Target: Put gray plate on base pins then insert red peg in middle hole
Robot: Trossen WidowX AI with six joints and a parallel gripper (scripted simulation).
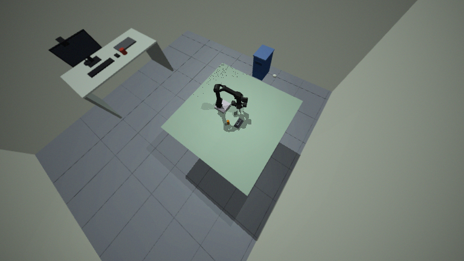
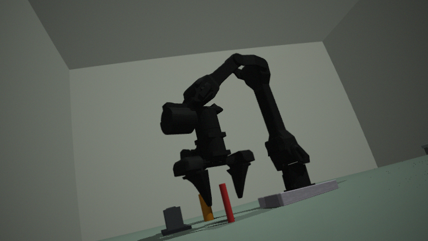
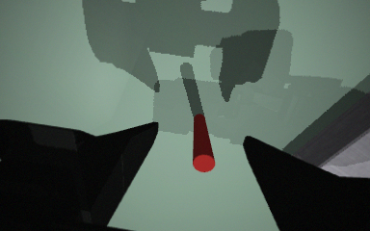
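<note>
The gray plate is 19 cm to the right of my gripper tip and 7 cm ahead of it. The rest, counted from my gripper tip: orange cylinder 24 cm to the right, 4 cm behind; red peg right at my gripper tip.
</note>
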